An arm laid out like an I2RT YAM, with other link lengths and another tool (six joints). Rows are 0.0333 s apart.
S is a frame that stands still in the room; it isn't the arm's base.
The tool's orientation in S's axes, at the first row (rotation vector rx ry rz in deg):
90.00, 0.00, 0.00
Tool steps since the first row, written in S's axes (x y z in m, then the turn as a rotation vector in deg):
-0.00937, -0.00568, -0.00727, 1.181, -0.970, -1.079
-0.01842, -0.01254, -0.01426, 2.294, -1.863, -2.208
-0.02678, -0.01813, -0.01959, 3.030, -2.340, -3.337
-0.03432, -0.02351, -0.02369, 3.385, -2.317, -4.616
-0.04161, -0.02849, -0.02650, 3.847, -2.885, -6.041
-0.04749, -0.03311, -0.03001, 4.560, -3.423, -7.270
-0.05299, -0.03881, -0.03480, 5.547, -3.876, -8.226
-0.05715, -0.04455, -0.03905, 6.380, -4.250, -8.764
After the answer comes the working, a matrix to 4 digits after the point.
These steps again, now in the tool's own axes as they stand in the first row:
-0.00937, -0.00727, 0.00568, 1.181, -1.079, 0.970
-0.01842, -0.01426, 0.01254, 2.294, -2.208, 1.863
-0.02678, -0.01959, 0.01813, 3.030, -3.337, 2.340
-0.03432, -0.02369, 0.02351, 3.385, -4.616, 2.317
-0.04161, -0.02650, 0.02849, 3.847, -6.041, 2.885
-0.04749, -0.03001, 0.03311, 4.560, -7.270, 3.423
-0.05299, -0.03480, 0.03881, 5.547, -8.226, 3.876
-0.05715, -0.03905, 0.04455, 6.380, -8.764, 4.250

The tool's axes in the first row as the columns of a matrix, in S's axes (rounded; the answer above uses it unrounded):
1.0000, 0.0000, 0.0000
0.0000, 0.0000, -1.0000
0.0000, 1.0000, 0.0000

